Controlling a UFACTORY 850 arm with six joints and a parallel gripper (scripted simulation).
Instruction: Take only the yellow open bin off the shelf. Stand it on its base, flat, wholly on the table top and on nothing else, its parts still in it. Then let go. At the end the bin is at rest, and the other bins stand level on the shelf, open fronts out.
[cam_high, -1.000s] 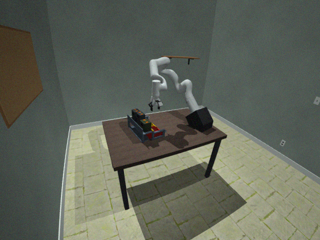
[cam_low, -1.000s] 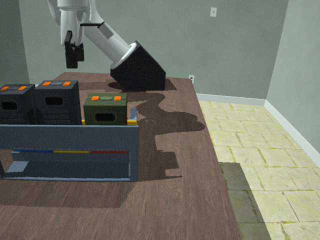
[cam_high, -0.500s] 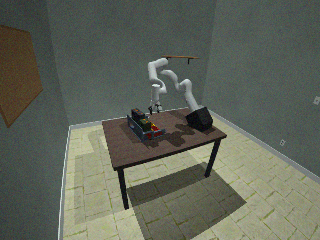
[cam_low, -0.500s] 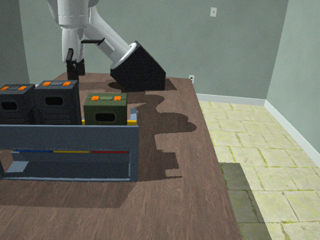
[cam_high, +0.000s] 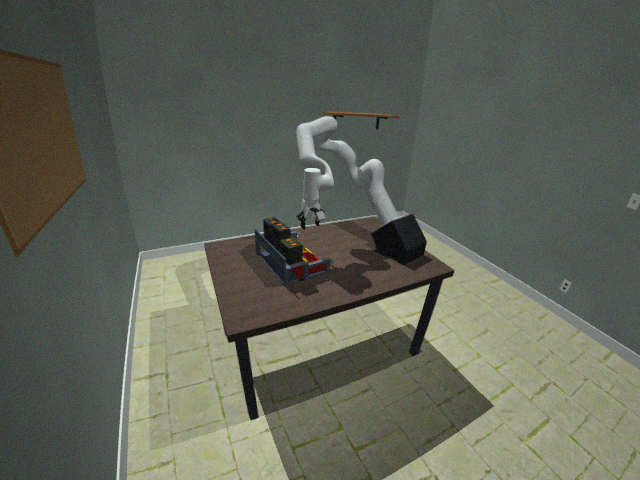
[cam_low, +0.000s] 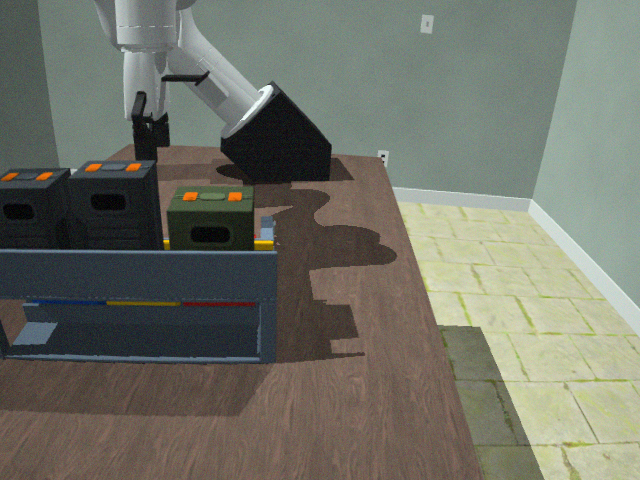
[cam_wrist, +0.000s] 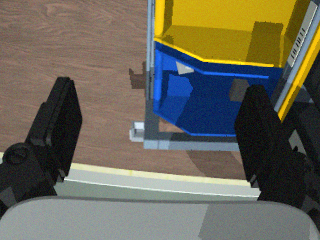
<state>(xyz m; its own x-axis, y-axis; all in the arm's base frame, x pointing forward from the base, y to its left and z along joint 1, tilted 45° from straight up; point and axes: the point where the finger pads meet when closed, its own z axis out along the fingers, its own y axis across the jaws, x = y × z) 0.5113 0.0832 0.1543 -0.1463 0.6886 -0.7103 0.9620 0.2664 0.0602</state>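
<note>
Right now my hand is 10 mm past the shelf rail and 200 mm above it. Round my hand: blue open bin (100 mm ahead, 100 mm to the right, 160 mm below); red bin (70 mm ahead, 120 mm to the left, 160 mm below); yellow open bin (80 mm ahead, 10 mm to the left, 160 mm below).
</note>
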